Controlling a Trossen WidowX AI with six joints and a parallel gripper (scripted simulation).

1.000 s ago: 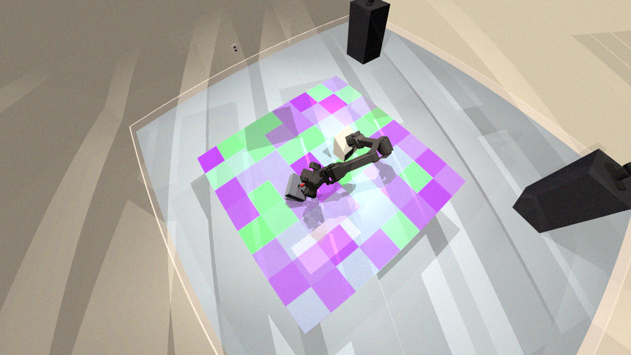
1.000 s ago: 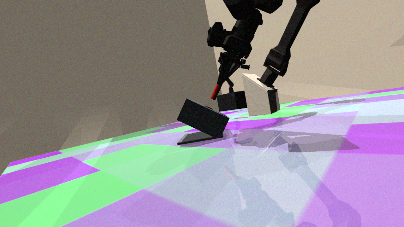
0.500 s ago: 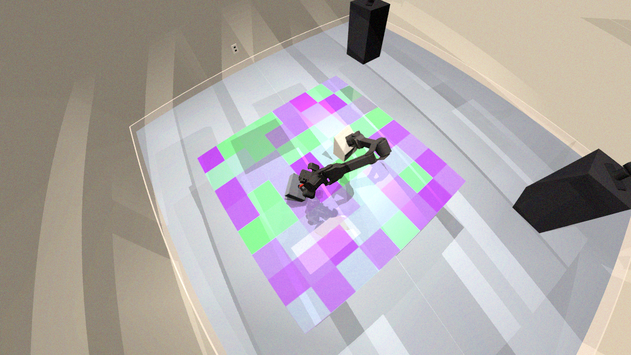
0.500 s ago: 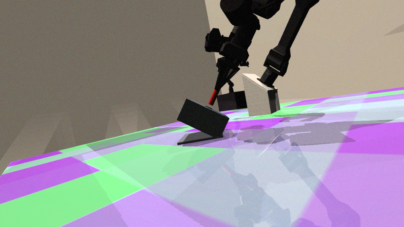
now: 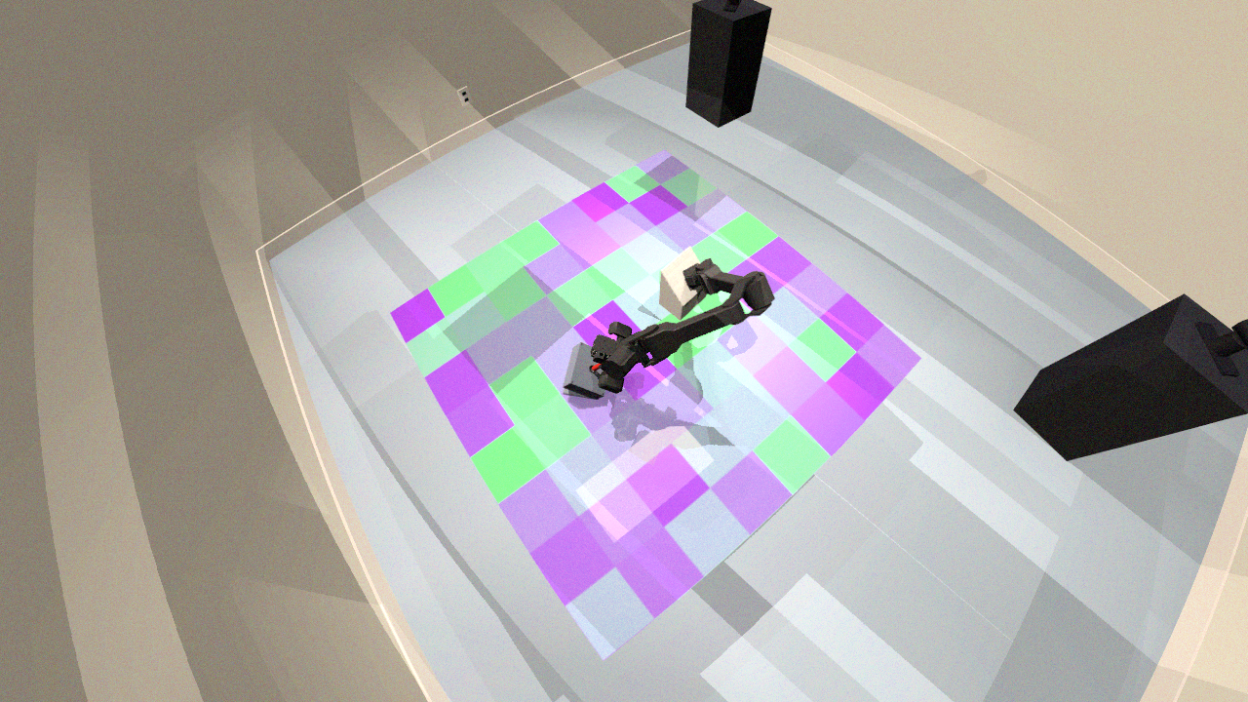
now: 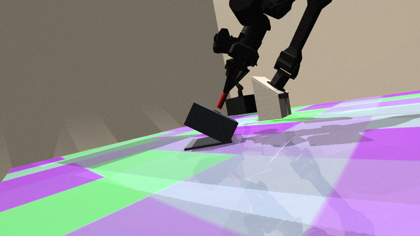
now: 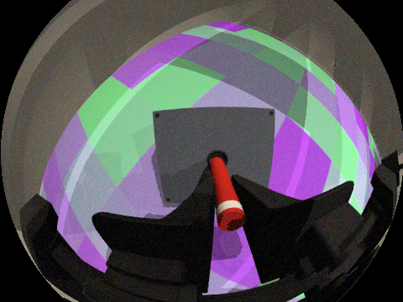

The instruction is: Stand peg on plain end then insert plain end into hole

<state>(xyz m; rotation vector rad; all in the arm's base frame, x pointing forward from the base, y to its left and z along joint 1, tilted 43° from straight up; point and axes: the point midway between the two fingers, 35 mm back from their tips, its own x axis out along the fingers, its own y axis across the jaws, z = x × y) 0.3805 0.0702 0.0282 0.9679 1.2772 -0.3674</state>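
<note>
Right now my gripper tip is 30 mm short of the sloped panel, 30 mm to the left of it and 70 mm above it. The rest, counted from my gripper tip: peg: 10 mm behind, 10 mm to the left, 10 mm above.
</note>
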